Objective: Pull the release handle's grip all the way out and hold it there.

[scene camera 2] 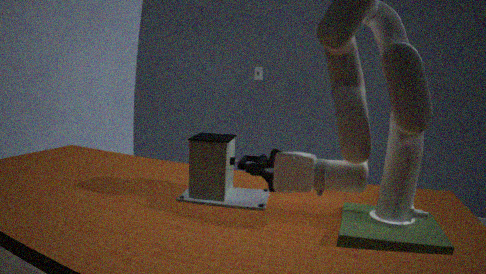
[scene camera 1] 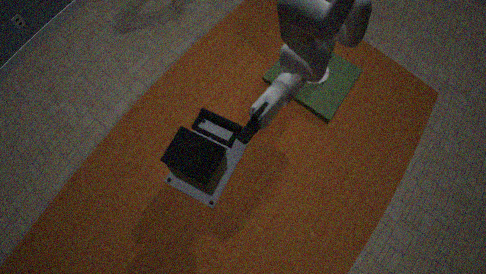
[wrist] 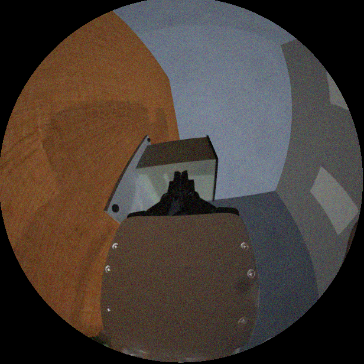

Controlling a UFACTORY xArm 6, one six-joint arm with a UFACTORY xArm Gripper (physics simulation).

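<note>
The release unit is a box (scene camera 1: 196, 156) (scene camera 2: 207, 170) (wrist: 177, 151) with a black top, upright on a pale base plate (scene camera 1: 189, 190) (scene camera 2: 250, 198) (wrist: 125, 187). A black rectangular handle frame (scene camera 1: 220, 119) shows close beside the box's arm-side face; in the second scene view a small dark part of the handle (scene camera 2: 232, 161) shows against that face. My gripper (scene camera 1: 244, 137) (scene camera 2: 242, 164) (wrist: 182, 179) is shut with nothing between its fingers. Its tips are level with the handle, at the frame's right end in the first scene view, a small gap from the dark part. In the wrist view the fingers hide the handle.
The arm stands on a green base (scene camera 1: 325, 100) (scene camera 2: 395, 235) on the orange table (scene camera 1: 310, 200) (scene camera 2: 125, 215) (wrist: 75, 150). Black bolts mark the plate's corners. The table's front edge shows at the lower left in the second scene view. A wall rises behind.
</note>
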